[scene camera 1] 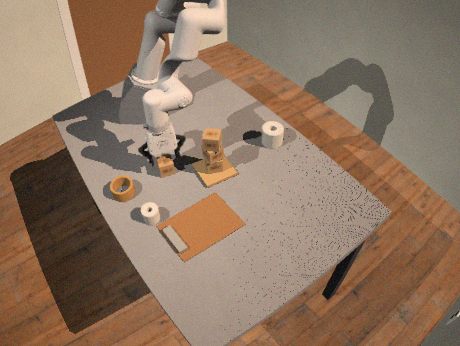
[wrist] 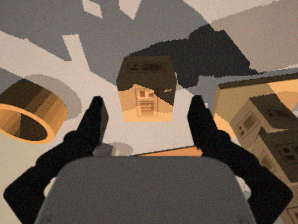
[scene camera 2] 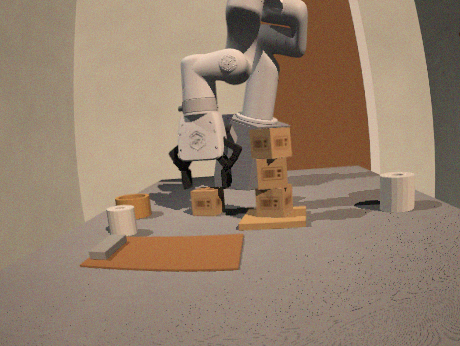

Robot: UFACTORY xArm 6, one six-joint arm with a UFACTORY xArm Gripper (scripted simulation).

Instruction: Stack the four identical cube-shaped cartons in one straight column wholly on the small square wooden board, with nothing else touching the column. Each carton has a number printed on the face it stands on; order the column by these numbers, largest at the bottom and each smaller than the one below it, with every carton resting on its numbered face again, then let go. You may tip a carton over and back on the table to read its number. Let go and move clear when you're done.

Scene:
A carton (scene camera 2: 206, 201) is 0.79 m from the lens. A white roll (scene camera 2: 121, 219): 0.68 m from the lens. A flat brown board (scene camera 2: 212, 252): 0.55 m from the lens. The marked spots on the white roll and the flat brown board are 0.21 m apart.

